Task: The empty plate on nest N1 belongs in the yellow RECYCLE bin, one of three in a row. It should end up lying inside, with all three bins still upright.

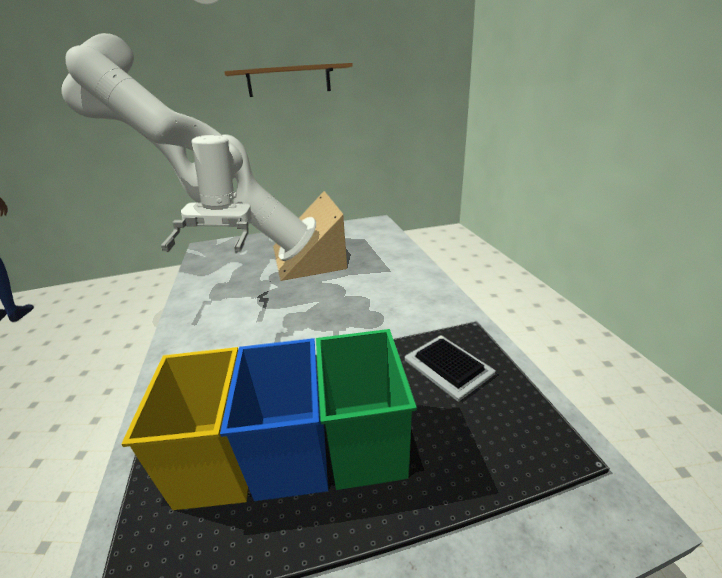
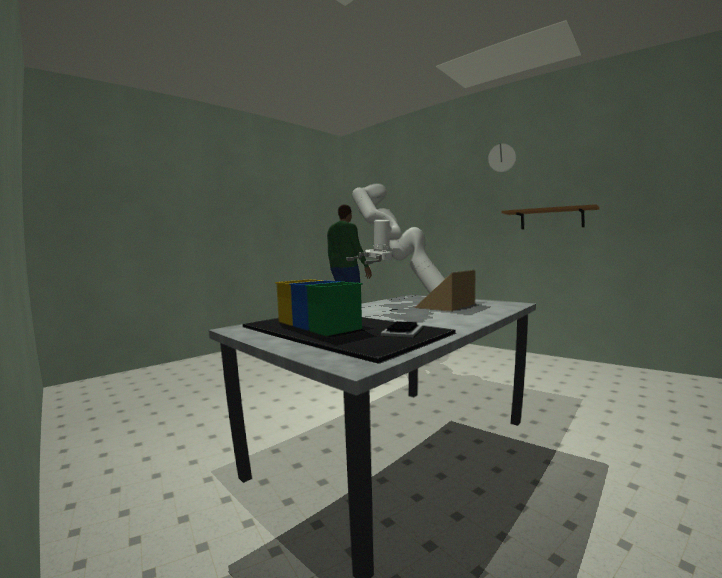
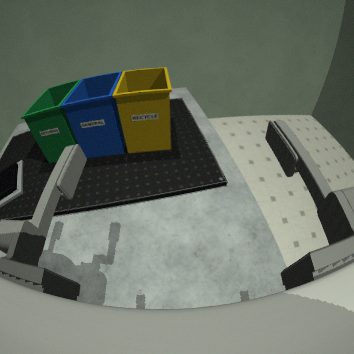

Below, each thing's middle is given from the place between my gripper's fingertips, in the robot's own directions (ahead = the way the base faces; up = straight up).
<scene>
Now: hand 360 mm short of the yellow bin (image 1: 175, 434), 60 mm to the left of it and 170 mm above it. Also, from my hand: black multi-well plate (image 1: 458, 368) (340 mm ahead, 440 mm to the left, 240 mm below); green bin (image 1: 366, 404) (430 mm ahead, 200 mm to the left, 170 mm below); blue bin (image 1: 272, 420) (390 mm ahead, 70 mm to the left, 170 mm below).
</scene>
